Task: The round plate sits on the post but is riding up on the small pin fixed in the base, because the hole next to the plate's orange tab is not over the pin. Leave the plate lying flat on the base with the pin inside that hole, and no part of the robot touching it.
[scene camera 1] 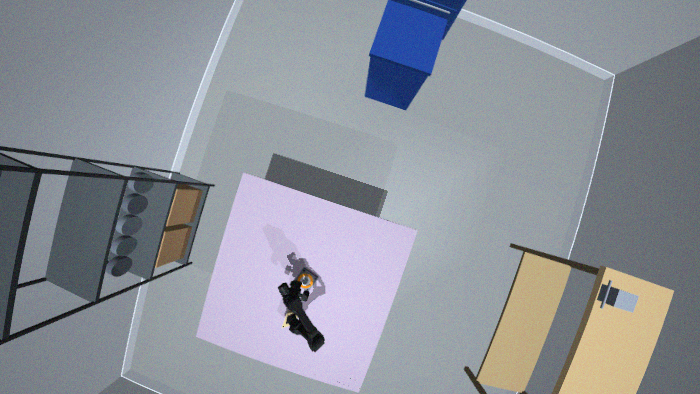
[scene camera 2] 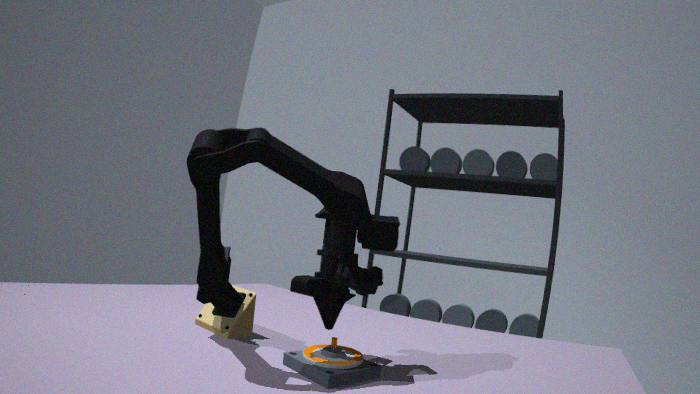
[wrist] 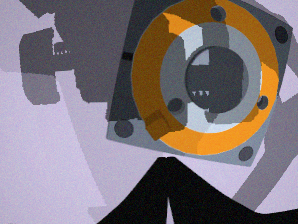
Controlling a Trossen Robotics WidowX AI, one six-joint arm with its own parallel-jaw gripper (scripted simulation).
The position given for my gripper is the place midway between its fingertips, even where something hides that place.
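Observation:
My gripper (scene camera 2: 328, 329) is holding nothing, and it's shut. You'd find the gripper (wrist: 166, 164) in the wrist view as well.

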